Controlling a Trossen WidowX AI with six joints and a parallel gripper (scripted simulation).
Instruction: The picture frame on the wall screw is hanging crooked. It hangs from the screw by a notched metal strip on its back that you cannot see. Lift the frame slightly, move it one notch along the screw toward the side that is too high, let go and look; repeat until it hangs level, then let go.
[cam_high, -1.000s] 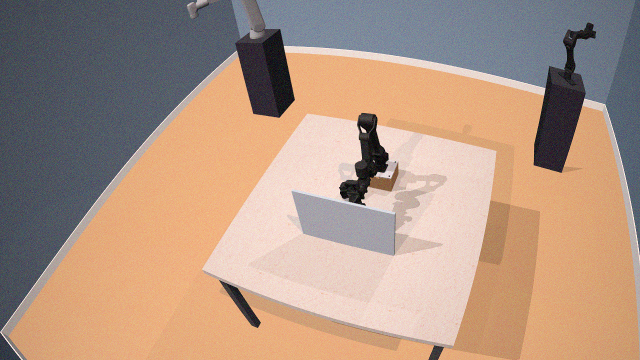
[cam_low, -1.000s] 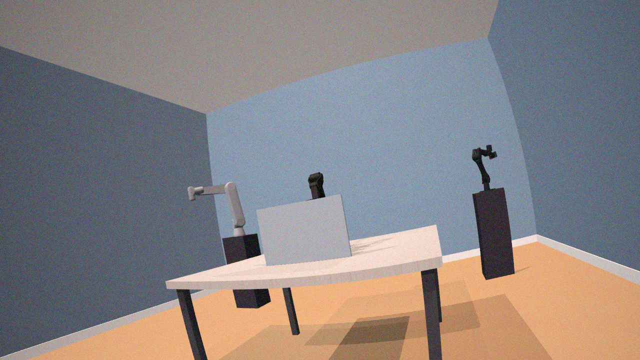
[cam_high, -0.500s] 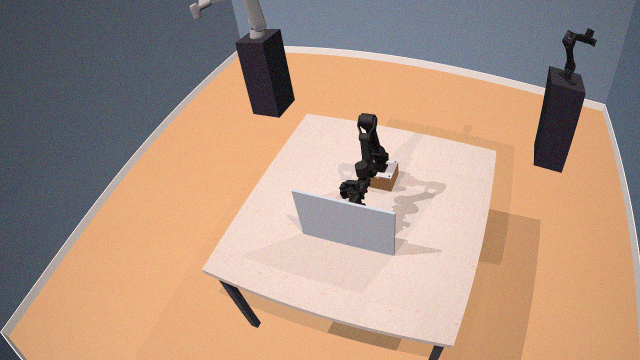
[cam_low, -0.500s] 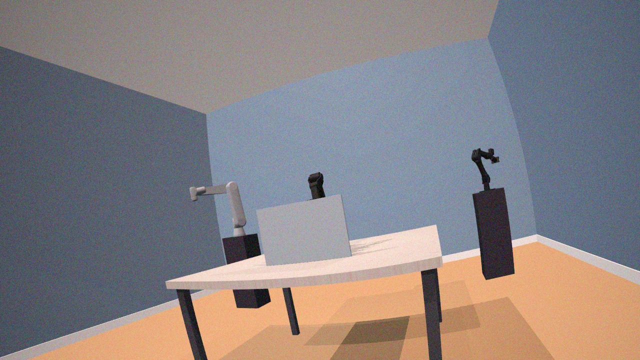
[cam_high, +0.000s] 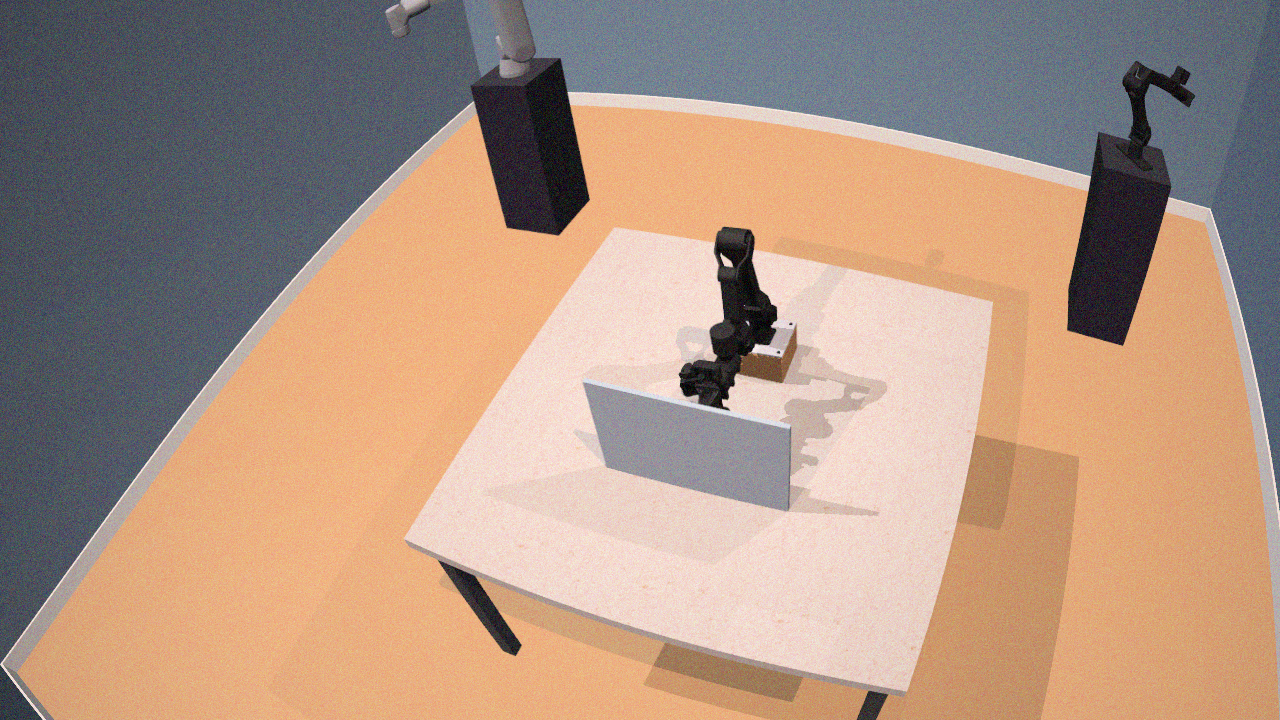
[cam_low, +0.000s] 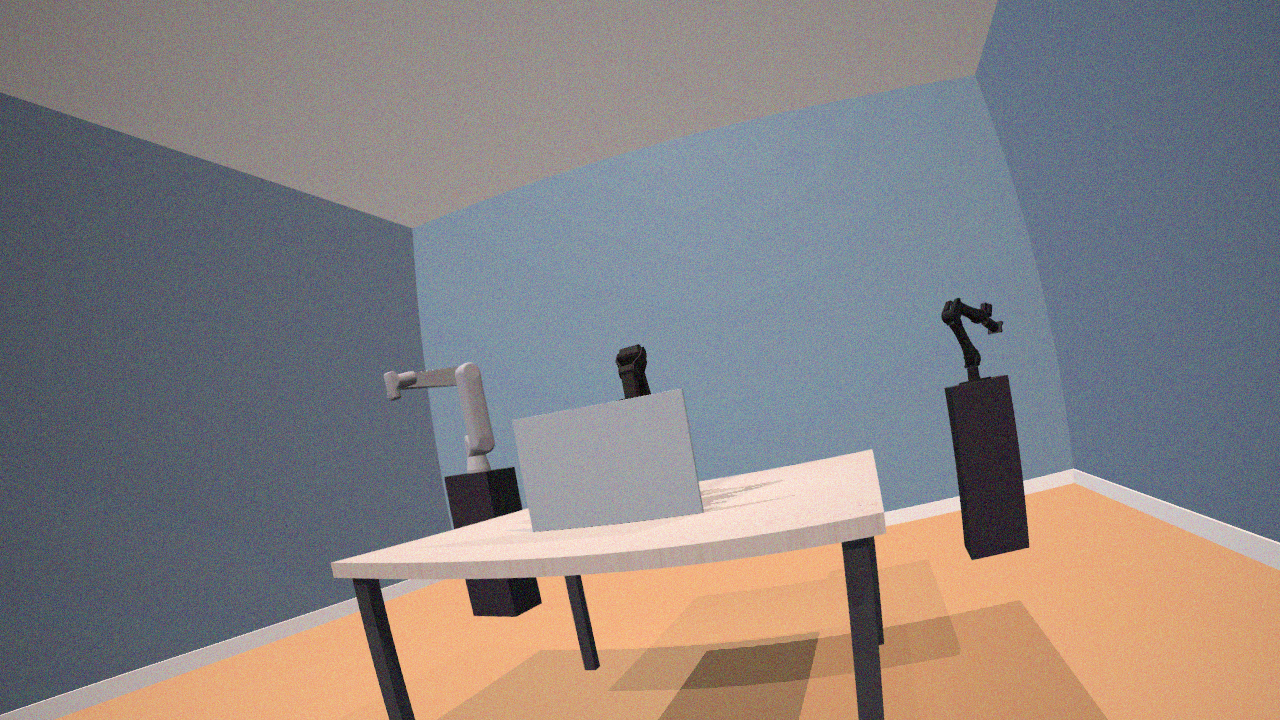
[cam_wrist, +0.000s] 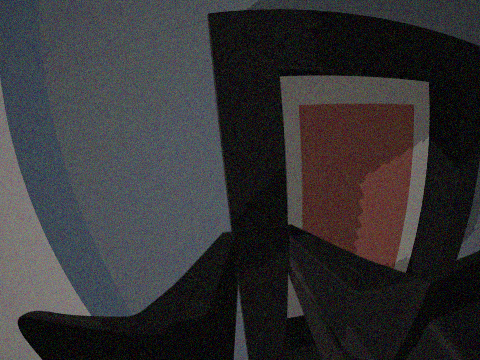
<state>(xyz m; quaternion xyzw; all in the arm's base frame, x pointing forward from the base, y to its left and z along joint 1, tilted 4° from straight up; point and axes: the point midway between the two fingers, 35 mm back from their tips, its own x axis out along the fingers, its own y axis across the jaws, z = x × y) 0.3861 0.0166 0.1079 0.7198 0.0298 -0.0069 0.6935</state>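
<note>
Now: the picture frame 10 mm ahead of my gripper tip, 10 mm to the left of it and 50 mm below it. From my gripper tip the other things lie so: grey wall panel (20 mm ahead, 10 mm to the right, 60 mm below).
</note>
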